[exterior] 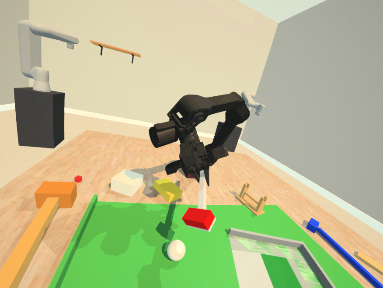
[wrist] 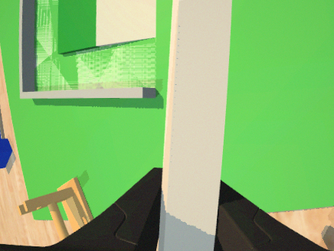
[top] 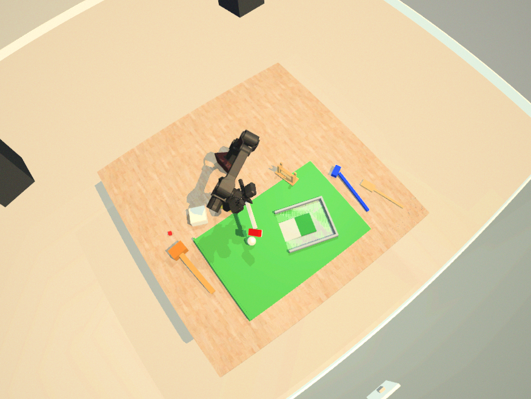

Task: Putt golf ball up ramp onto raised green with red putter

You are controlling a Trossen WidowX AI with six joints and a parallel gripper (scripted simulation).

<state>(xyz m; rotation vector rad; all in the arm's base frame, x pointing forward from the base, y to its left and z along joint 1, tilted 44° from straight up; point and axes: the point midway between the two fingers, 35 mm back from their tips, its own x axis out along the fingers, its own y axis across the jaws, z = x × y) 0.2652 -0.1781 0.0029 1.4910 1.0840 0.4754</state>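
Now: the red putter 20 mm ahead of my gripper tip, 30 mm to the right of it and 10 mm above it. From my gripper tip the other things lie so: yellow block (140 mm behind, 60 mm to the right, 110 mm below); green mat (180 mm ahead, 20 mm to the left, 120 mm below); white golf ball (110 mm ahead, 110 mm to the right, 100 mm below).
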